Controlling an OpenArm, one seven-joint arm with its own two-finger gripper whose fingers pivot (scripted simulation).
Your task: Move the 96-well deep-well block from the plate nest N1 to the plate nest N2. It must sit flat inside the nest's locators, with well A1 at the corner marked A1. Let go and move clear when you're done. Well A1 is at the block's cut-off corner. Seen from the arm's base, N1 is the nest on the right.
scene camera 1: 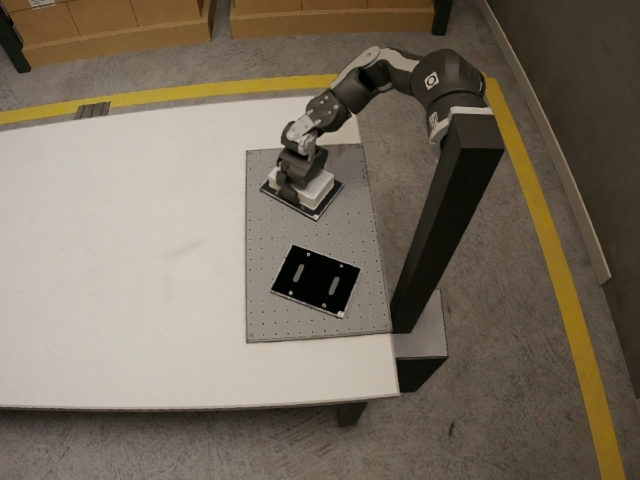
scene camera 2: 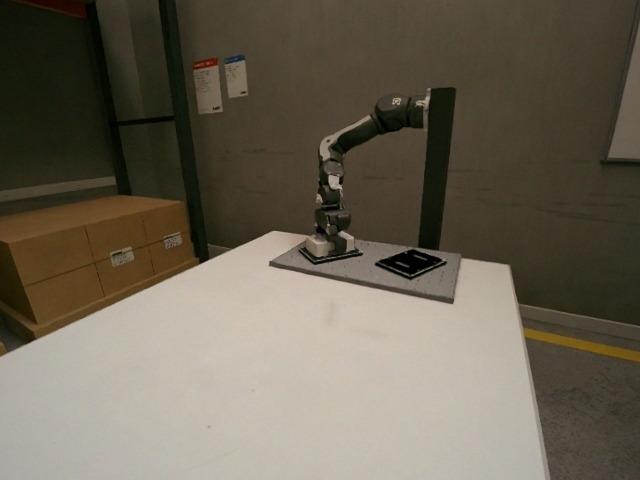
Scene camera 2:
my gripper: 329, 248
arm column: 442, 101
nest: 409, 259
